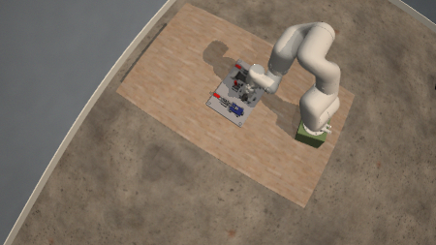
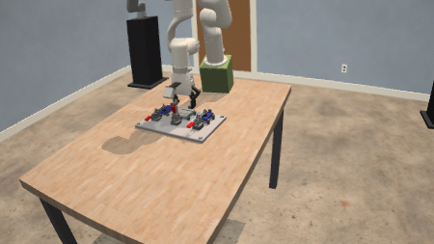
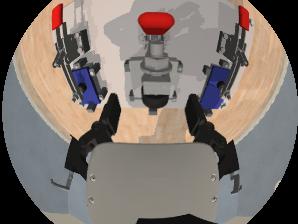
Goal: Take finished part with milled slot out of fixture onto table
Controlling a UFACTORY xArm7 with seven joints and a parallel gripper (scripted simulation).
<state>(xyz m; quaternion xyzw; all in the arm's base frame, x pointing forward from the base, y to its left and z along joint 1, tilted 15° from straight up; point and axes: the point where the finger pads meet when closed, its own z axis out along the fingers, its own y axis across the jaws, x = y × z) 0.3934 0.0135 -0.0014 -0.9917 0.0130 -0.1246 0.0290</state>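
My gripper is now 40 mm above the grey finished part and 10 mm past it. Also, from my hand: grey fixture plate 70 mm below, 50 mm ahead.
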